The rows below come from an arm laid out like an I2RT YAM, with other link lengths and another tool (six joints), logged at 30 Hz.
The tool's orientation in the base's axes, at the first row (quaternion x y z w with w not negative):
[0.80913 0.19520 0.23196 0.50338]
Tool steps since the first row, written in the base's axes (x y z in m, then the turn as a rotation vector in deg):
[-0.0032 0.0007 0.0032 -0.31 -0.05 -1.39]
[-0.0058 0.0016 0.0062 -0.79 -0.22 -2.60]
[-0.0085 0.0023 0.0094 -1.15 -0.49 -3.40]
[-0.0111 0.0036 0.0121 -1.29 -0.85 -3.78]
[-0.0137 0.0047 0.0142 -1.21 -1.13 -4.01]
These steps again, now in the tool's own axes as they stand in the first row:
[-0.0017 0.0023 -0.0036 -0.53 -1.26 0.39]
[-0.0027 0.0045 -0.0069 -1.23 -2.33 0.71]
[-0.0040 0.0068 -0.0102 -1.82 -2.97 1.01]
[-0.0049 0.0085 -0.0136 -2.20 -3.17 1.34]
[-0.0061 0.0098 -0.0167 -2.33 -3.26 1.67]

